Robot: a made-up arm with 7 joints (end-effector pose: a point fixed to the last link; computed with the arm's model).
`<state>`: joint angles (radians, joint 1 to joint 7).
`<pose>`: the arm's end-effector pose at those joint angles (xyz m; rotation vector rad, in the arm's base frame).
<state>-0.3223 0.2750 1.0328 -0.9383 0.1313 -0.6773 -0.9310</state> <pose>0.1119 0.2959 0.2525 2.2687 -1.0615 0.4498</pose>
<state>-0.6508 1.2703 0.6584 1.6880 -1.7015 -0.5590 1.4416</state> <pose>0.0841 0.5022 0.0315 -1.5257 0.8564 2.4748</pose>
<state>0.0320 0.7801 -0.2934 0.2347 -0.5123 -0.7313 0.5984</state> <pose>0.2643 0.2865 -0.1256 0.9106 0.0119 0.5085</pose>
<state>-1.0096 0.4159 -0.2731 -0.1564 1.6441 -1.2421 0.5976</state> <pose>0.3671 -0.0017 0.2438 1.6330 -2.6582 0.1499</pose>
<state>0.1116 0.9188 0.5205 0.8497 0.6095 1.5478 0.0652</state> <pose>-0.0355 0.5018 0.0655 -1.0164 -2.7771 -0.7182</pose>
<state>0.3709 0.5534 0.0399 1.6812 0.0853 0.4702 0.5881</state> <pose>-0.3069 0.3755 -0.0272 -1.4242 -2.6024 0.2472</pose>
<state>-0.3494 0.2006 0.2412 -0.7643 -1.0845 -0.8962 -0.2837</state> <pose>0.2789 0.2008 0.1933 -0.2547 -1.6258 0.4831</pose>
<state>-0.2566 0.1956 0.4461 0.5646 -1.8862 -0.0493 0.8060</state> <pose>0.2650 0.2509 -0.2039 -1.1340 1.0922 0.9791</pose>
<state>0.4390 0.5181 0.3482 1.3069 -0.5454 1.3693 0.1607</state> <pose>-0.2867 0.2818 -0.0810 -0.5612 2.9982 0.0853</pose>
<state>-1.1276 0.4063 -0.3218 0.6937 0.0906 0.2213 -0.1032</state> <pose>0.5316 0.1462 0.0663 1.4303 -0.0288 -0.1845</pose>
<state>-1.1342 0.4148 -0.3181 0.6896 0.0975 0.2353 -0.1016</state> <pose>0.5318 0.1499 0.0720 1.4406 -0.0211 -0.1690</pose>
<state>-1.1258 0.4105 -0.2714 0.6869 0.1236 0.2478 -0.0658</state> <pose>0.5300 0.1609 0.0717 1.4299 0.0033 -0.0999</pose>
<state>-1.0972 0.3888 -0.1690 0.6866 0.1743 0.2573 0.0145</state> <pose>0.5239 0.1816 0.0614 1.3914 0.0561 0.0361</pose>
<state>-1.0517 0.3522 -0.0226 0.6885 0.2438 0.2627 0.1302</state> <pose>0.5112 0.2100 0.0388 1.3320 0.1449 0.2207</pose>
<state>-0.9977 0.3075 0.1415 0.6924 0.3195 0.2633 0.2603</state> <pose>0.4906 0.2399 0.0055 1.2668 0.2649 0.4176</pose>
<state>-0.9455 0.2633 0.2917 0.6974 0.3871 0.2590 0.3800</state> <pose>0.4651 0.2641 -0.0313 1.2118 0.3925 0.5884</pose>
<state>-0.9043 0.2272 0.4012 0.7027 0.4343 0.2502 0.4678</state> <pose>0.4418 0.2781 -0.0626 1.1744 0.4950 0.7050</pose>
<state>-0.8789 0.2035 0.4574 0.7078 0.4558 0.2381 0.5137</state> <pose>0.4276 0.2825 -0.0823 1.1533 0.5500 0.7585</pose>
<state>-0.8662 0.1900 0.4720 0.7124 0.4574 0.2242 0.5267</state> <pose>0.4226 0.2807 -0.0922 1.1421 0.5634 0.7651</pose>
